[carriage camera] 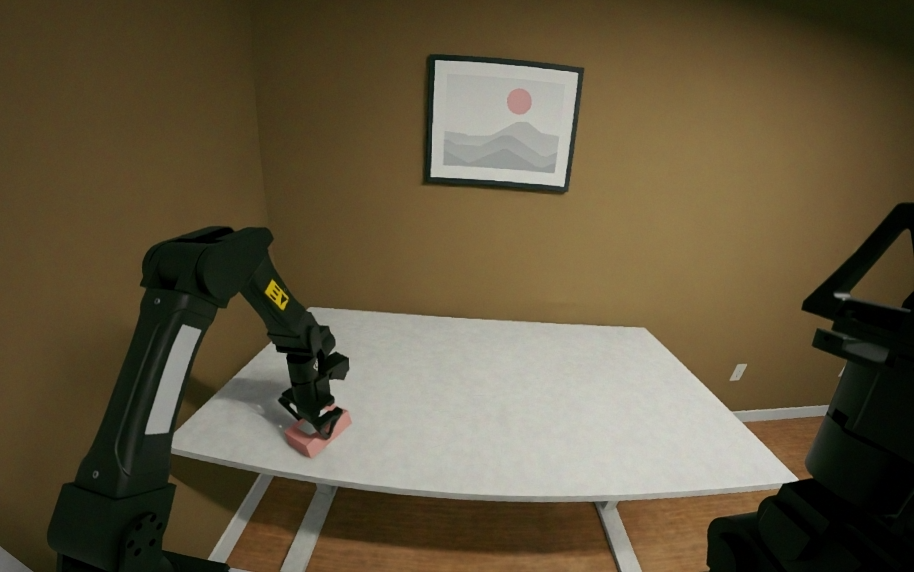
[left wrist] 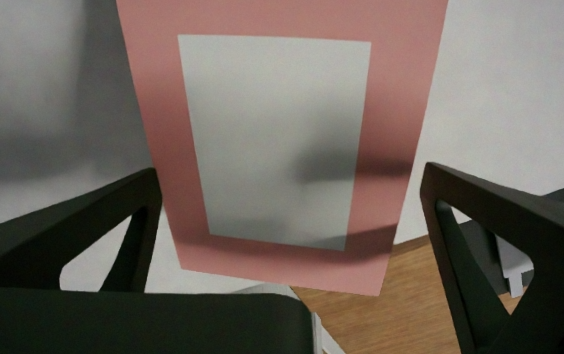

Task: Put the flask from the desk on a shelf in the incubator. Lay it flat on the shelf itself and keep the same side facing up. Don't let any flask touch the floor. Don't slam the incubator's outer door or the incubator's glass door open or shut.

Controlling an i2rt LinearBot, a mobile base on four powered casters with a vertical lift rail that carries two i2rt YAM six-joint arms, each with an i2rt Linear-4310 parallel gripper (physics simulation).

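Places are measured from the left arm's base along level axes (x ahead, y up, z right), in centimetres.
Where they show: left gripper, fingertip midpoint: (carriage camera: 314, 428) (left wrist: 290, 180).
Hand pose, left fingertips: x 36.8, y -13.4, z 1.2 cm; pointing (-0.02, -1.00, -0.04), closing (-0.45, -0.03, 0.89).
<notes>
After its pixels a point has its place.
The flask (carriage camera: 311, 445) {x 31.8, y -12.8, z 2.9 cm} (left wrist: 275, 140) {x 38.9, y -12.6, z 1.8 cm}, a flat pink box shape with a pale rectangle on its upper face, lies flat on the white desk (carriage camera: 512, 418) {x 47.1, y -17.1, z 48.8 cm} near its left front corner. My left gripper (carriage camera: 310, 424) {x 36.8, y -13.4, z 1.2 cm} (left wrist: 290, 180) {x 36.8, y -13.4, z 1.2 cm} is open and points down at the flask. Its fingers stand on either side of the flask's long sides; the left-hand fingertip looks close to one edge, and a small gap shows at the other. The flask's far end is cut off in the left wrist view. My right gripper (carriage camera: 866, 256) shows in part at the right edge, away from the desk, open. The incubator does not show.
The desk's front edge runs close to the flask, with wooden floor (carriage camera: 471, 532) {x 51.8, y -89.1, z 44.0 cm} (left wrist: 400, 300) {x -87.7, y -89.1, z -13.3 cm} beyond it. Desk legs (carriage camera: 306, 529) (carriage camera: 616, 536) stand below. Brown walls rise behind and at the left; a framed picture (carriage camera: 502, 151) {x 105.4, y 50.3, z 47.2 cm} hangs on the back wall.
</notes>
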